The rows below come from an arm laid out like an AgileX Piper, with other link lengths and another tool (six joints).
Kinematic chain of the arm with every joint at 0, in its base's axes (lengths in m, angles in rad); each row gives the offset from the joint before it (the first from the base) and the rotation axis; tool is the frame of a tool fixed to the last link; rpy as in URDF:
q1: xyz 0 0 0.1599 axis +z
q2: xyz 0 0 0 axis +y
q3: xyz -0.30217 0 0.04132 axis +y
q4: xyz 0.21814 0 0.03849 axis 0.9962 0 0.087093
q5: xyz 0 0 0 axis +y
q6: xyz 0.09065 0 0.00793 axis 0.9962 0 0.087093
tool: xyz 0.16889 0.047 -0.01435 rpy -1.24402 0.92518 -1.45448
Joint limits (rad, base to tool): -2.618..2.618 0..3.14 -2.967..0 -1.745..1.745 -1.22..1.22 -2.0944..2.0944
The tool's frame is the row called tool.
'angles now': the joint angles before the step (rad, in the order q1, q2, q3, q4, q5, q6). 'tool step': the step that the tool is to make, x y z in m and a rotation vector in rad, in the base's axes. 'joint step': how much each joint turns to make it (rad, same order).
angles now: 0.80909 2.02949 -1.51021 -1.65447 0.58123 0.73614
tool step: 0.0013 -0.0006 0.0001 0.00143 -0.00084 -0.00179
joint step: -0.00284 0.00175 -0.00250 -0.00155 -0.00103 0.00174
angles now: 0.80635 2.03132 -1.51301 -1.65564 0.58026 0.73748
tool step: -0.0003 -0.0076 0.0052 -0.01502 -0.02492 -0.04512
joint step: 0.01778 0.00000 0.00007 -0.00005 0.06931 0.00061
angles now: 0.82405 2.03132 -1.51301 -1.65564 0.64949 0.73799
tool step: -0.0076 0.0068 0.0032 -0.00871 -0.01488 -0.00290
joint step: 0.03370 0.00012 -0.00007 -0.00012 0.04047 0.00008
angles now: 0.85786 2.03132 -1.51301 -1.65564 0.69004 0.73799
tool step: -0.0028 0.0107 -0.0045 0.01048 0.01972 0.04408
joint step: -0.00321 0.00043 0.00047 -0.00043 -0.05222 0.00053
